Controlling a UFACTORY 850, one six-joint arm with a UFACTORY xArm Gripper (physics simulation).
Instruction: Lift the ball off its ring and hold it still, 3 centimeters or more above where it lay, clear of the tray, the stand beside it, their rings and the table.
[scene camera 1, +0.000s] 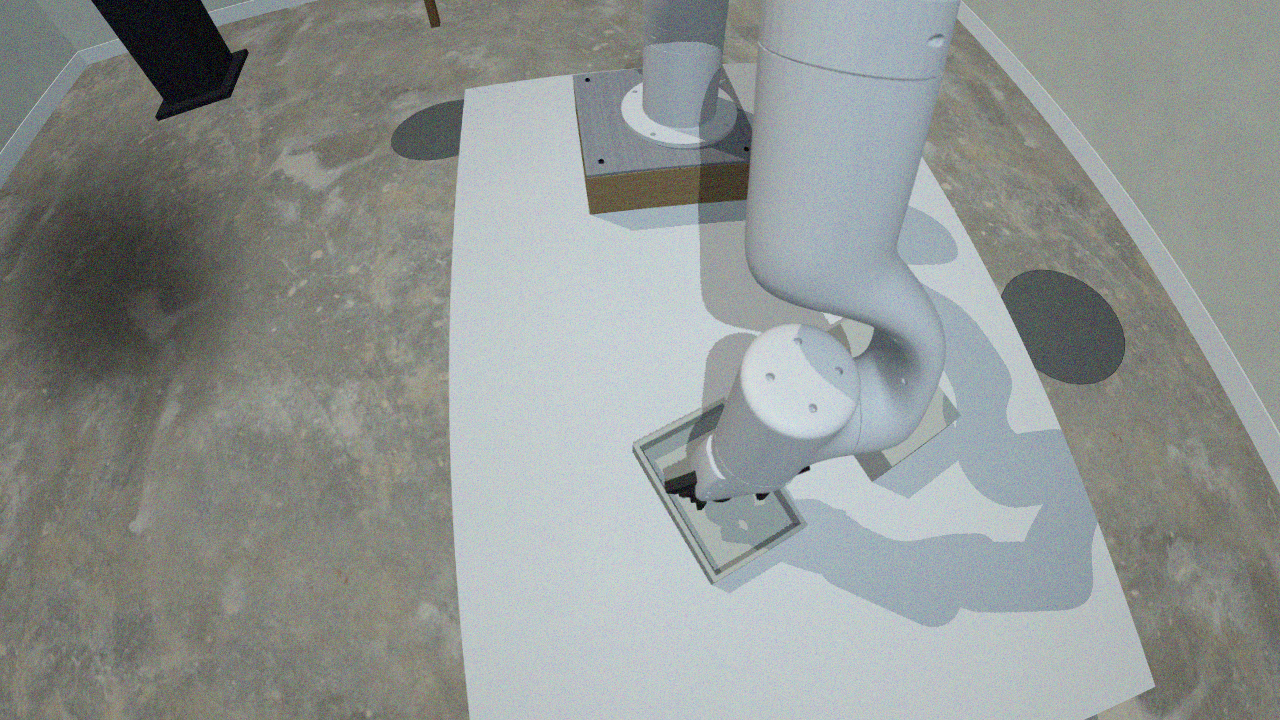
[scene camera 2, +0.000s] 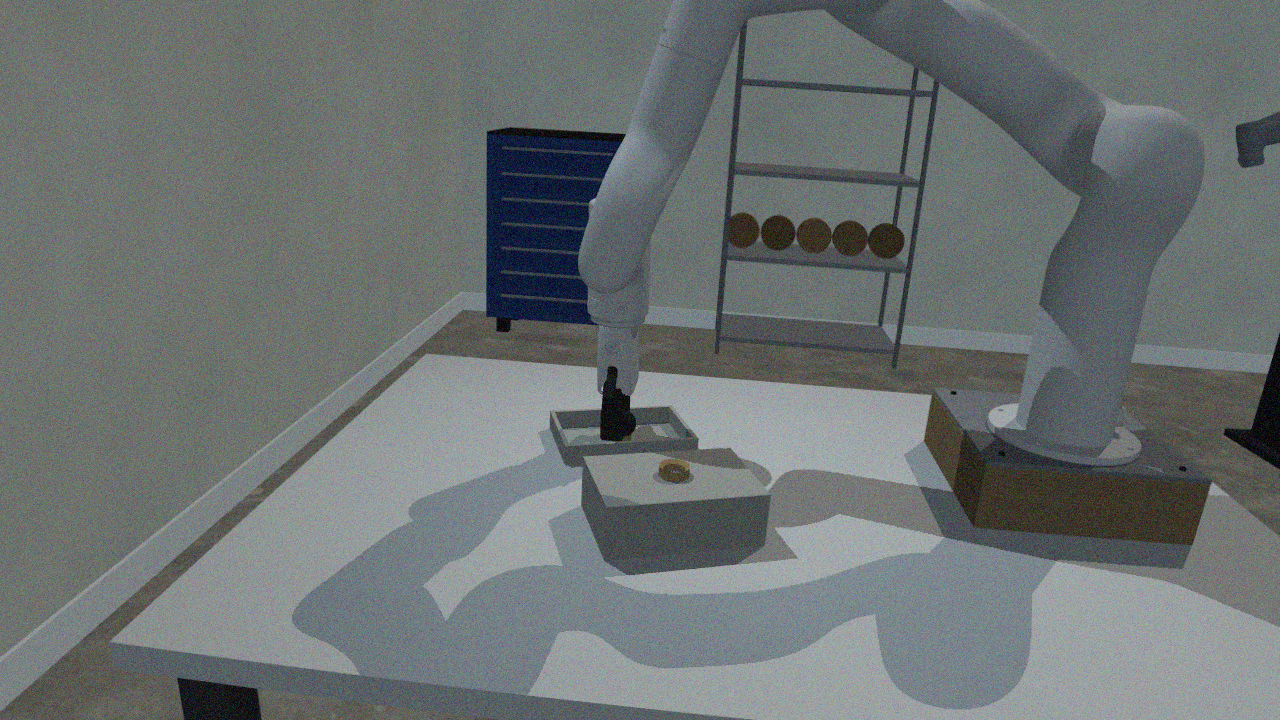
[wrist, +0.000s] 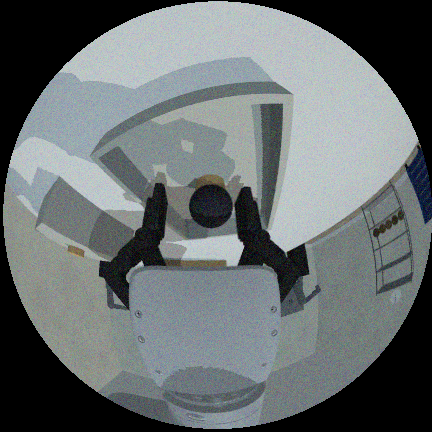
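Observation:
The dark ball (scene camera 2: 630, 421) (wrist: 211, 206) sits on its yellow-brown ring (wrist: 210, 179) inside the shallow grey tray (scene camera 1: 673, 514) (scene camera 2: 662, 445) (wrist: 283, 150). My gripper (scene camera 1: 731, 499) (scene camera 2: 615, 435) (wrist: 201, 192) is open and reaches down into the tray area. In the wrist view its black fingers stand on either side of the ball, with a gap showing on each side. In scene camera 2 a finger covers part of the ball. In scene camera 1 the arm's wrist hides the ball and its ring.
The grey block-like stand (scene camera 1: 926, 428) (scene camera 2: 684, 528) (wrist: 75, 207) is beside the tray, towards scene camera 2, with a yellow-brown ring (scene camera 2: 674, 471) (wrist: 76, 251) on top. The arm's wooden base (scene camera 1: 666, 189) (scene camera 2: 1087, 503) stands farther back on the white table (scene camera 1: 537, 358) (scene camera 2: 447, 394).

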